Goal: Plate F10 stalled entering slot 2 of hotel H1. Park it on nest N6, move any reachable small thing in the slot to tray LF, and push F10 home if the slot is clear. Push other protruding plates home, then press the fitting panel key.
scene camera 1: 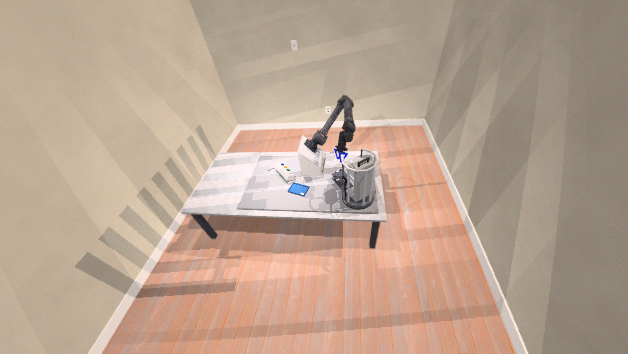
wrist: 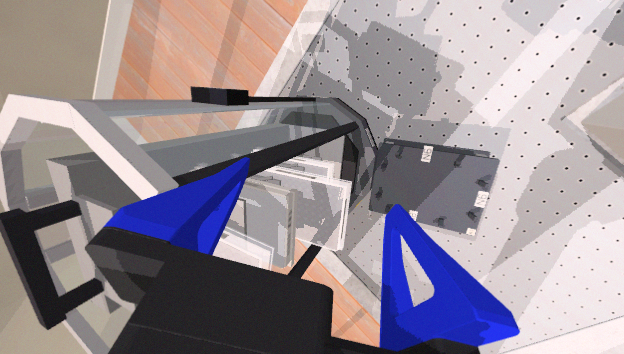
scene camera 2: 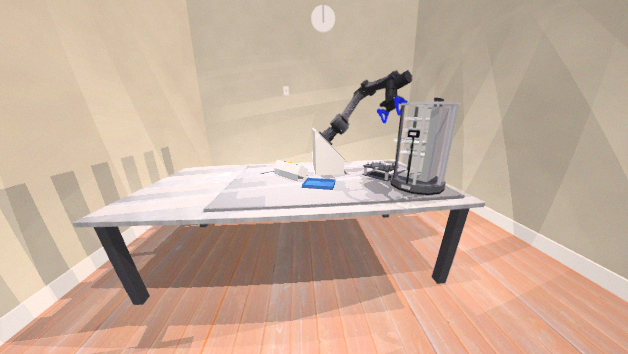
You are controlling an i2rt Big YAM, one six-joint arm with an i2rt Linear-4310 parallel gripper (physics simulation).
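Where they show: gripper, between the fingertips: [scene camera 1: 339, 160] [wrist: 322, 188] [scene camera 2: 391, 119]; arm's base, origin of its link: [scene camera 1: 310, 146] [scene camera 2: 324, 139].
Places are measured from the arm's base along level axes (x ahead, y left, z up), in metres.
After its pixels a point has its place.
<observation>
Hotel H1 [scene camera 1: 360, 185] {y 0.497, x 0.472, z 0.065 m} [scene camera 2: 434, 145] {y 0.464, x 0.477, z 0.031 m} [wrist: 115, 145] {y 0.357, x 0.388, z 0.202 m} is a tall grey round frame at the table's right end. In the wrist view a grey plate [wrist: 272, 220] {y 0.416, x 0.317, z 0.089 m} and a clear-white plate [wrist: 322, 217] {y 0.403, x 0.285, z 0.036 m} stick out of its open side, with another pale plate [wrist: 257, 252] {y 0.401, x 0.305, z 0.139 m} partly behind a finger; labels are unreadable and slot 2 cannot be told. Nest N6 [scene camera 2: 380, 168] {y 0.312, x 0.261, z -0.131 m} [wrist: 435, 187] {y 0.315, x 0.202, z -0.131 m} is a dark platform beside the hotel, with no plate on it. Tray LF [scene camera 1: 298, 189] {y -0.027, x 0.364, z -0.189 m} [scene camera 2: 318, 183] {y -0.029, x 0.351, z -0.189 m} is blue. The key panel [scene camera 1: 286, 173] {y -0.158, x 0.265, z -0.112 m} [scene camera 2: 291, 171] {y -0.184, x 0.274, z -0.146 m} is off-white. My gripper [scene camera 1: 341, 155] {y 0.326, x 0.314, z 0.132 m} [scene camera 2: 392, 115] {y 0.326, x 0.314, z 0.132 m} [wrist: 322, 188] {y 0.326, x 0.314, z 0.132 m} is open, empty, high beside the hotel's open side.
A white wedge-shaped mount [scene camera 1: 311, 162] {y 0.052, x 0.166, z -0.046 m} [scene camera 2: 326, 159] {y 0.013, x 0.176, z -0.100 m} carries the arm between the panel and the hotel. A black handle [wrist: 32, 270] {y 0.493, x 0.390, z 0.218 m} stands on the hotel's top. A small black box [scene camera 2: 413, 133] {y 0.380, x 0.450, z 0.077 m} [wrist: 220, 95] {y 0.374, x 0.434, z 0.090 m} sits on a rod at its side. Dark uprights flank the opening.
</observation>
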